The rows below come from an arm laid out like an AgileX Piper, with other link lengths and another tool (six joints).
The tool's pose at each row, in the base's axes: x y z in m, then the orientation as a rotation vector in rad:
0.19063, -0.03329, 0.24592, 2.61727, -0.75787, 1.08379
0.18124, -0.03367, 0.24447, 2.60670, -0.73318, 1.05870
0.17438, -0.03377, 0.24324, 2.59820, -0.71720, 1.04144
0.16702, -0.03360, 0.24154, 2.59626, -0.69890, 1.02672
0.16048, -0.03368, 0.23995, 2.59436, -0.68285, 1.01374
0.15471, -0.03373, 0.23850, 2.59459, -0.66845, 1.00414
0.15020, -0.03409, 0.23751, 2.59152, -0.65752, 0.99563
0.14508, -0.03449, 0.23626, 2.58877, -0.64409, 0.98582
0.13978, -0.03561, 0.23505, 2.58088, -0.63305, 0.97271
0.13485, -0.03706, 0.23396, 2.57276, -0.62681, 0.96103
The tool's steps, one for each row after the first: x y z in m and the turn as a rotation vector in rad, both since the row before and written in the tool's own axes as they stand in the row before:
-0.00649, 0.00533, -0.00445, -0.01965, -0.00481, -0.02348
-0.00503, 0.00369, -0.00310, -0.01443, -0.00301, -0.01568
-0.00583, 0.00367, -0.00310, -0.00762, -0.00437, -0.01598
-0.00523, 0.00339, -0.00255, -0.00676, -0.00385, -0.01408
-0.00470, 0.00292, -0.00219, -0.00344, -0.00323, -0.01198
-0.00351, 0.00253, -0.00166, -0.00583, -0.00175, -0.00977
-0.00410, 0.00282, -0.00178, -0.00595, -0.00227, -0.01176
-0.00401, 0.00350, -0.00158, -0.01181, -0.00233, -0.01147
-0.00363, 0.00358, -0.00127, -0.01161, -0.00221, -0.00787

